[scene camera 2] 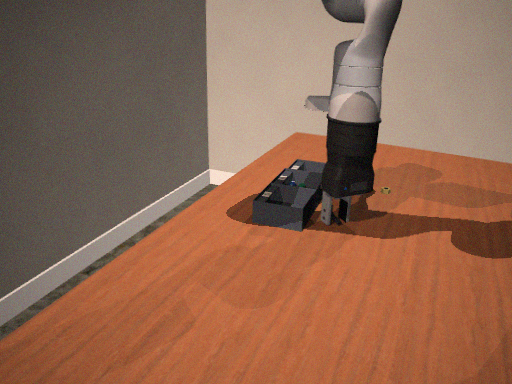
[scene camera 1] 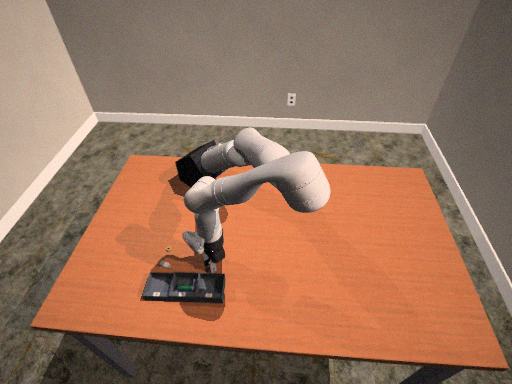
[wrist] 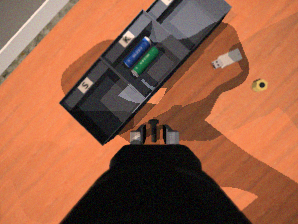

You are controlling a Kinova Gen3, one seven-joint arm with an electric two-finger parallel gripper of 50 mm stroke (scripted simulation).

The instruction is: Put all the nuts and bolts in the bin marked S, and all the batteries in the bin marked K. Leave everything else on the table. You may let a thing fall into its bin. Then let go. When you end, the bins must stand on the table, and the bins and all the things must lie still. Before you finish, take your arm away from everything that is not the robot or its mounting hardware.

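Note:
Three-compartment bin tray visible (scene camera 2: 281,205) (scene camera 1: 210,287) (wrist: 103,101). Gripper visible (scene camera 2: 334,220) (wrist: 154,131).

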